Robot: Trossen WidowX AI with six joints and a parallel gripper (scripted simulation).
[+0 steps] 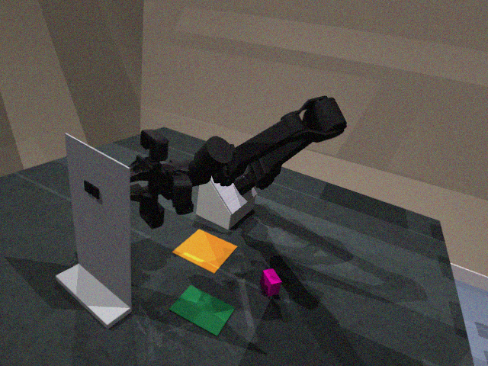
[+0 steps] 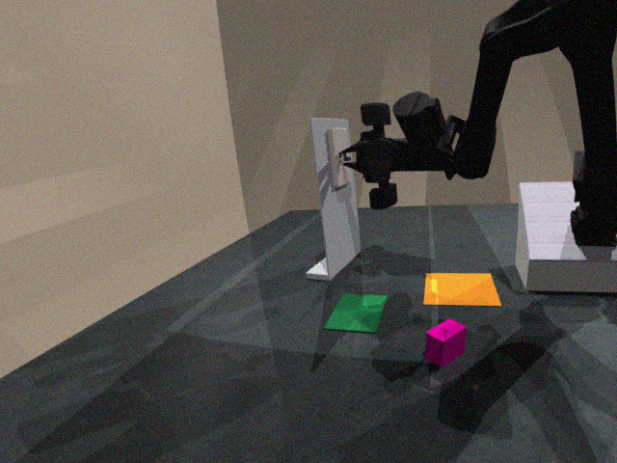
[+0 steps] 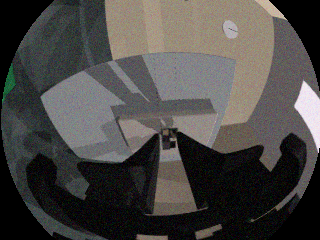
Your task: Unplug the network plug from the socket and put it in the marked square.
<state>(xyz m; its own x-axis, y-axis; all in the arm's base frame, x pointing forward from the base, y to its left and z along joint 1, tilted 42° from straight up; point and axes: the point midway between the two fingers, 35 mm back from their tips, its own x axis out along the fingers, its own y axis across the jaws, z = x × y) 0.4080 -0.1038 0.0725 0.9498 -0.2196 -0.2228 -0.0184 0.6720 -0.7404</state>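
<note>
My gripper tip is now 10 mm short of the network plug. Also, from my gripper tip: upright panel (90 mm below, 30 mm ahead, 10 mm to the right); orange square (220 mm below, 220 mm behind, 80 mm to the left).
</note>
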